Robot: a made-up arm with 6 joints.
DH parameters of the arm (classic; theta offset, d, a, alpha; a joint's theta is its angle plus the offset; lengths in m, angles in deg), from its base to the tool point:
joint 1: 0 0.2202 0 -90
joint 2: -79.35 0 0.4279 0
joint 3: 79.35 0 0.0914 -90
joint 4: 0 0.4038 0 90
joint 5: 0 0 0.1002 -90
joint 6: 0 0.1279 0 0
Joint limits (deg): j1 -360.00..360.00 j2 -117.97..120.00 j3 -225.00..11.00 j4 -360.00..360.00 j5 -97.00..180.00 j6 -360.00..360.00
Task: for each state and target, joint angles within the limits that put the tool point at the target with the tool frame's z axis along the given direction. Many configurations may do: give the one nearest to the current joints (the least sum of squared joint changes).
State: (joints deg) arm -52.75 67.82 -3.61 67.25 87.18 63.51
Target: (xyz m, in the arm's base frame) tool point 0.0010 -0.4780 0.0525 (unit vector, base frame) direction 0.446 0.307 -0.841
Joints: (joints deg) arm -91.19 23.92 -40.40 39.05 44.23 63.51
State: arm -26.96 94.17 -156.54 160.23 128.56 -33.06
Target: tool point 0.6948 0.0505 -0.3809 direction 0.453 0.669 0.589
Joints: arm -5.88 117.82 -141.01 129.32 113.02 -33.06
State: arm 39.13 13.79 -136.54 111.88 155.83 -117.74
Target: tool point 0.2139 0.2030 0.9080 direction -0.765 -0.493 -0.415
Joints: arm 32.87 4.53 -119.13 147.19 179.89 -117.74
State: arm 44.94 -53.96 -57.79 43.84 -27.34 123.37
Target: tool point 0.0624 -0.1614 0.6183 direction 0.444 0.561 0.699
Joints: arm 69.94 -105.33 -23.34 61.64 -14.78 123.37
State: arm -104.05 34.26 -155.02 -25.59 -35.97 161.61
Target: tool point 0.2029 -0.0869 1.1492 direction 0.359 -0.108 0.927
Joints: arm -55.59 5.20 -161.44 -65.67 -14.96 161.61
